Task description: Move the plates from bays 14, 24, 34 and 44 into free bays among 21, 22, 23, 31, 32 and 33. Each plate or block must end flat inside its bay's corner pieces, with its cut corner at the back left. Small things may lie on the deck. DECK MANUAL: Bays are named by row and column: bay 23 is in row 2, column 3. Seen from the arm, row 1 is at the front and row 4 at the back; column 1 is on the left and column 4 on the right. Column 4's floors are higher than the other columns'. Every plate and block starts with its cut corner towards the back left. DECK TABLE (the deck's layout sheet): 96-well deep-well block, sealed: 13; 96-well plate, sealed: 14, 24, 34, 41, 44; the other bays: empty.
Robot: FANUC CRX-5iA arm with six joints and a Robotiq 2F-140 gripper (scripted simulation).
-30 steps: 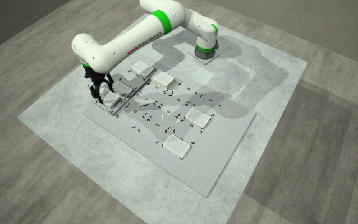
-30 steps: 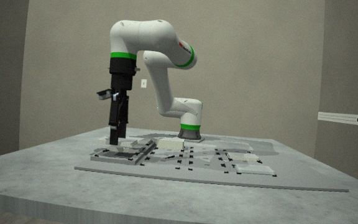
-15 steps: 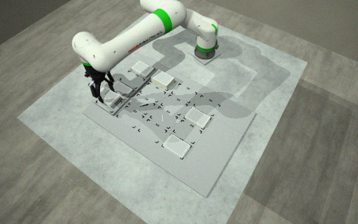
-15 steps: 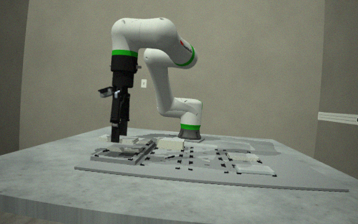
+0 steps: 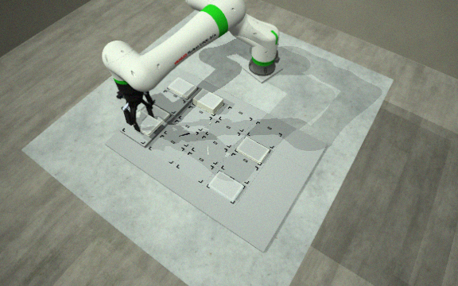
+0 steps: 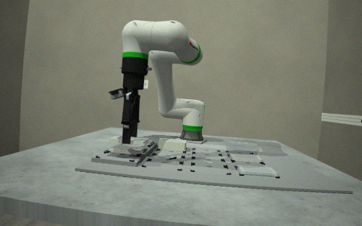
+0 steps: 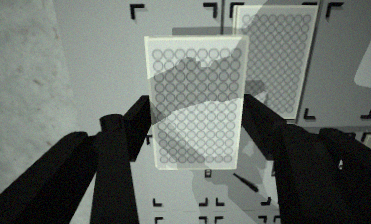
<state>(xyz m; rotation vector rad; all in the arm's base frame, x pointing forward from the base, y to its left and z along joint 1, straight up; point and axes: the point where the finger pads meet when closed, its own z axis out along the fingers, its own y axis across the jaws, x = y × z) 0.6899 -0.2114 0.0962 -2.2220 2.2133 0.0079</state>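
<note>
The thin black stick lies 90 mm behind my hand, 150 mm to the left of it and 90 mm below it. Round my hand: sealed deep-well block: 300 mm behind, 130 mm to the left, 80 mm below; plate: 20 mm ahead, 460 mm to the left, 90 mm below; white tip: 80 mm behind, 290 mm to the left, 90 mm below.
</note>
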